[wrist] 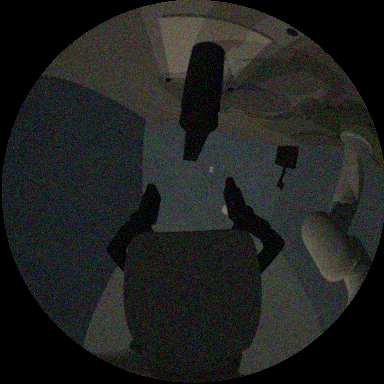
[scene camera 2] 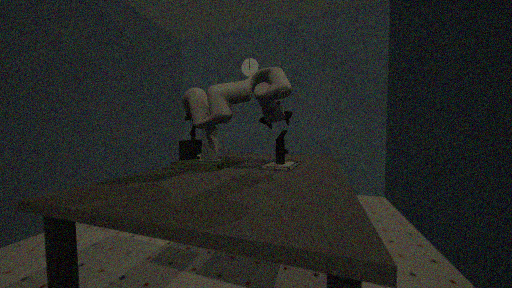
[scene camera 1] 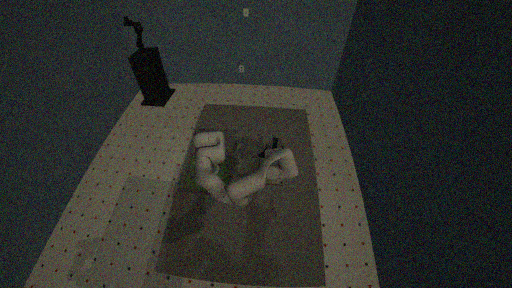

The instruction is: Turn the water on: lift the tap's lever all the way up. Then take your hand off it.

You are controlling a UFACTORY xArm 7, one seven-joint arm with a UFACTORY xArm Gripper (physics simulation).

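Seen in the pictures: gripper, between the fingertips: [wrist: 190,187] [scene camera 2: 279,125] [scene camera 1: 274,148]; arm's base, origin of its link: [scene camera 2: 209,160].
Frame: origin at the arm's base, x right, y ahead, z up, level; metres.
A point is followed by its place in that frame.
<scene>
The tap [scene camera 2: 281,149] @(x -0.070, y 0.412, z 0.071 m) [wrist: 202,85] @(x -0.066, y 0.402, z 0.081 m) is a dark upright column on a pale square base plate [scene camera 2: 272,167] @(x 0.015, y 0.389, z -0.013 m). Its lever [scene camera 2: 283,135] @(x -0.121, y 0.410, z 0.144 m) [wrist: 194,146] @(x -0.123, y 0.397, z 0.149 m) is the narrower dark piece at the top; in scene camera 2 it slants upward. The dim, grainy picture does not show whether it is at its upper limit. My gripper [scene camera 2: 277,121] @(x -0.077, y 0.400, z 0.201 m) [wrist: 190,187] @(x -0.077, y 0.400, z 0.201 m) is open and empty, a little above the tap, with a visible gap to the lever. In the wrist view the lever's end lies ahead of the spread fingertips, apart from them. The arm hides most of the tap in scene camera 1.
The tap and my arm's base stand on a brown table [scene camera 1: 250,240] @(x 0.407, y 0.333, z -0.023 m) [scene camera 2: 210,205] @(x 0.527, y 0.392, z -0.023 m). A green patch [wrist: 345,117] lies by the arm's base. A dark pedestal [scene camera 1: 152,75] [scene camera 2: 190,149] with a dark jointed piece on top stands beyond the table.
</scene>
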